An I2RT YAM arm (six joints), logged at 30 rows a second.
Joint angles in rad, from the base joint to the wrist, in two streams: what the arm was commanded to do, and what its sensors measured. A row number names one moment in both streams.
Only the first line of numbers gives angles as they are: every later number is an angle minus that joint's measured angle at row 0.
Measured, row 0:
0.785, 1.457, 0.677, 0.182, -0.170, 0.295
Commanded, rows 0 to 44:
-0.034, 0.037, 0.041, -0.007, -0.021, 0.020
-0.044, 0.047, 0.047, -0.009, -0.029, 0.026
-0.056, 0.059, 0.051, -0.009, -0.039, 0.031
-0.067, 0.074, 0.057, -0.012, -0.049, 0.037
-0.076, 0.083, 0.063, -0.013, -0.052, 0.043
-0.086, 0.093, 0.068, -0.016, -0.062, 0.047
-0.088, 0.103, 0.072, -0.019, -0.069, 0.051
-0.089, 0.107, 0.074, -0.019, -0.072, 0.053
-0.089, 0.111, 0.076, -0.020, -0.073, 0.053
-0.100, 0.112, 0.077, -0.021, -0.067, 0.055
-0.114, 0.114, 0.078, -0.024, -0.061, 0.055
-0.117, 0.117, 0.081, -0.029, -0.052, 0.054
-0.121, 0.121, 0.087, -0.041, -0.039, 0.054
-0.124, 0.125, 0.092, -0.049, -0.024, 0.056
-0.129, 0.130, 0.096, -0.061, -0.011, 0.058
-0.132, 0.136, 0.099, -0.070, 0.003, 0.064
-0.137, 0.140, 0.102, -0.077, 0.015, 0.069
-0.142, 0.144, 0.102, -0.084, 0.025, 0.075
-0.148, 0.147, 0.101, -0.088, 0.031, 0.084
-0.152, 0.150, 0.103, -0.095, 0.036, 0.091
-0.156, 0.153, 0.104, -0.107, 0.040, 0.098
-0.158, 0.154, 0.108, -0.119, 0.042, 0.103
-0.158, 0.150, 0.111, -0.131, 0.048, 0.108
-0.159, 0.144, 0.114, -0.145, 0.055, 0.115
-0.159, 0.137, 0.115, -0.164, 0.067, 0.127
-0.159, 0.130, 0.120, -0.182, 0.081, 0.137
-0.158, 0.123, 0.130, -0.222, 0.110, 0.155
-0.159, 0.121, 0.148, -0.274, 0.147, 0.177
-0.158, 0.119, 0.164, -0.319, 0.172, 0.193
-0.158, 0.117, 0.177, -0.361, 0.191, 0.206
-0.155, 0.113, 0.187, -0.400, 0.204, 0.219
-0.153, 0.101, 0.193, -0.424, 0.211, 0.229
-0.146, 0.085, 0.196, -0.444, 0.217, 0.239
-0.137, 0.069, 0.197, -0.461, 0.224, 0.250
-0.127, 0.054, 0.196, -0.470, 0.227, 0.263
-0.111, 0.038, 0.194, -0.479, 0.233, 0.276
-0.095, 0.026, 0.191, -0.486, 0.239, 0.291
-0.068, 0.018, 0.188, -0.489, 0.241, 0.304
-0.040, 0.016, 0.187, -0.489, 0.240, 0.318
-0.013, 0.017, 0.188, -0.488, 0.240, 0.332
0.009, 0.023, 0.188, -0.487, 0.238, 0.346
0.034, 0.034, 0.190, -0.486, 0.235, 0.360
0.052, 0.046, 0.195, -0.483, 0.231, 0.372
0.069, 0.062, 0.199, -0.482, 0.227, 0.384
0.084, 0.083, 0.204, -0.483, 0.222, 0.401
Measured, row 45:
0.056, 0.040, 0.176, -0.446, 0.217, 0.334
